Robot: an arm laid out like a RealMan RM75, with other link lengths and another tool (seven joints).
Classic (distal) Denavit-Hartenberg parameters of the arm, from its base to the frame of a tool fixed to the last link. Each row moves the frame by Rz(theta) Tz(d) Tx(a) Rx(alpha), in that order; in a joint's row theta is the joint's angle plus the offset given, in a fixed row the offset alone. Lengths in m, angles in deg.
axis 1: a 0  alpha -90  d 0.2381  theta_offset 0
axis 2: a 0  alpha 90  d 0  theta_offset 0
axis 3: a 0  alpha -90  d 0.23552  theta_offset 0
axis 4: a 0  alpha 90  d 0  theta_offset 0
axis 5: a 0  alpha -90  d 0.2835  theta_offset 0
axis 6: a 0  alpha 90  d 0  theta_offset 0
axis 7: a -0.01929  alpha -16.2  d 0.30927  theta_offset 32
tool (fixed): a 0  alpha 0  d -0.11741  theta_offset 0
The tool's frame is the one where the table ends.
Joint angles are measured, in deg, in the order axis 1, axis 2, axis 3, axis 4, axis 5, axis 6, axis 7. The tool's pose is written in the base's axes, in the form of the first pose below.
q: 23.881 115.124 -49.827 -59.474 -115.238 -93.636 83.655
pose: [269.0 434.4 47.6 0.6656 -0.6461 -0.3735 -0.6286 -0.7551 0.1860]
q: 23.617 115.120 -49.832 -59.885 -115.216 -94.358 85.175
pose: [269.5 431.6 47.9 0.6491 -0.6642 -0.3707 -0.6421 -0.7398 0.2013]
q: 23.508 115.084 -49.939 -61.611 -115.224 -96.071 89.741
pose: [264.8 428.2 51.2 0.6119 -0.7035 -0.3614 -0.6712 -0.7036 0.2332]
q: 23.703 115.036 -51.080 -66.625 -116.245 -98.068 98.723
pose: [250.0 427.4 60.1 0.5641 -0.7580 -0.3276 -0.7218 -0.6453 0.2503]
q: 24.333 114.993 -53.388 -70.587 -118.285 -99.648 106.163
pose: [236.4 425.6 59.7 0.5340 -0.8023 -0.2668 -0.7651 -0.5928 0.2514]
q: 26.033 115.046 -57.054 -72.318 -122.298 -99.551 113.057
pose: [227.9 427.8 47.4 0.4987 -0.8473 -0.1830 -0.8184 -0.5298 0.2228]
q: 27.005 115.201 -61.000 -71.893 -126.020 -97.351 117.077
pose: [230.6 431.1 30.4 0.4673 -0.8755 -0.1227 -0.8585 -0.4826 0.1736]
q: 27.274 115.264 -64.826 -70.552 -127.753 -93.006 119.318
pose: [235.3 437.8 14.2 0.4485 -0.8871 -0.1094 -0.8788 -0.4600 0.1272]
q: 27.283 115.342 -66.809 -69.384 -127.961 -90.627 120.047
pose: [238.3 440.1 3.8 0.4397 -0.8918 -0.1065 -0.8855 -0.4503 0.1145]
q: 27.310 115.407 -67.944 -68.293 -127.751 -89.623 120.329
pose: [240.6 439.4 -4.3 0.4314 -0.8968 -0.0987 -0.8898 -0.4410 0.1178]
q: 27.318 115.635 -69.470 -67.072 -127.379 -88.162 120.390
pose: [241.9 438.8 -15.3 0.4278 -0.8993 -0.0913 -0.8914 -0.4364 0.1222]
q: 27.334 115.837 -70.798 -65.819 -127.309 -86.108 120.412
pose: [244.9 440.1 -24.4 0.4238 -0.9009 -0.0931 -0.8941 -0.4326 0.1162]
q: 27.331 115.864 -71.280 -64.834 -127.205 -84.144 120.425
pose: [248.7 443.4 -27.7 0.4172 -0.9023 -0.1089 -0.8975 -0.4279 0.1069]
